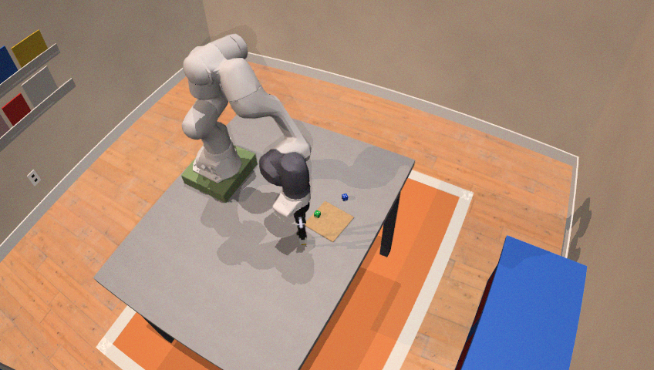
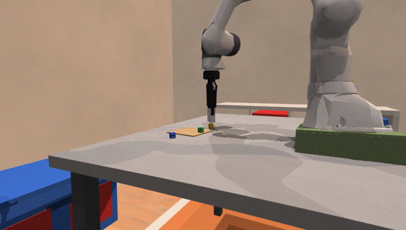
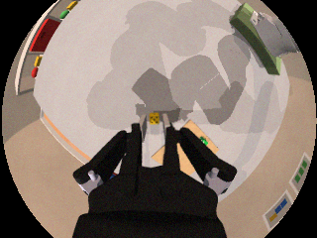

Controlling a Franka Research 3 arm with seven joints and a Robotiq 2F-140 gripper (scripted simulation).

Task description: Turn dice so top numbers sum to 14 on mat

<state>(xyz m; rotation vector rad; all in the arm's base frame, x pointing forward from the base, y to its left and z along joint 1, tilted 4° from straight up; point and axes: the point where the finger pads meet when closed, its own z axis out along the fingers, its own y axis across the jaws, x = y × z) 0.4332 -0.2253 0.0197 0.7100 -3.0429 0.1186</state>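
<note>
Now: hand 50 mm above the yellow die. Also, from my hand: tan mat 60 mm ahead, 120 mm to the left, 60 mm below; blue die 90 mm ahead, 250 mm to the left, 50 mm below; green die 10 mm ahead, 130 mm to the left, 50 mm below.
</note>
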